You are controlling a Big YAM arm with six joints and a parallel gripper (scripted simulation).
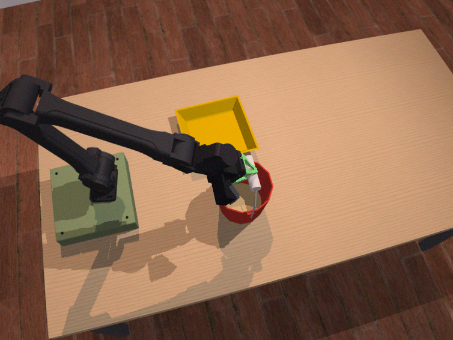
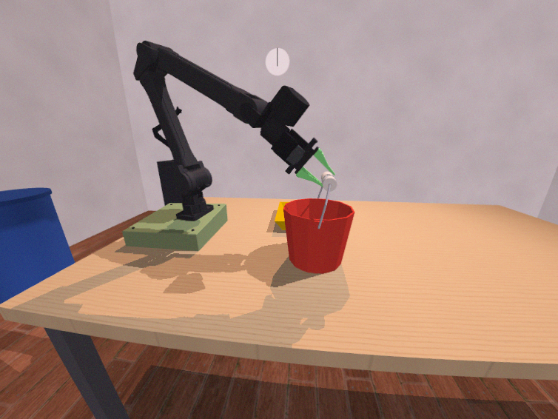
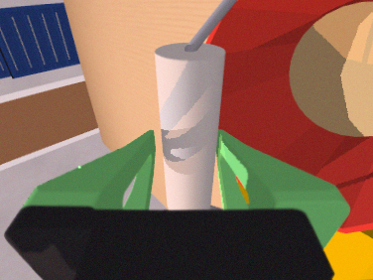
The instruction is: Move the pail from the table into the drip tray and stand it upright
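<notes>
The red pail lies 10 cm below my hand and 1 cm behind it. Also, from my hand: yellow drip tray (28 cm to the left, 22 cm below, 9 cm behind).
</notes>
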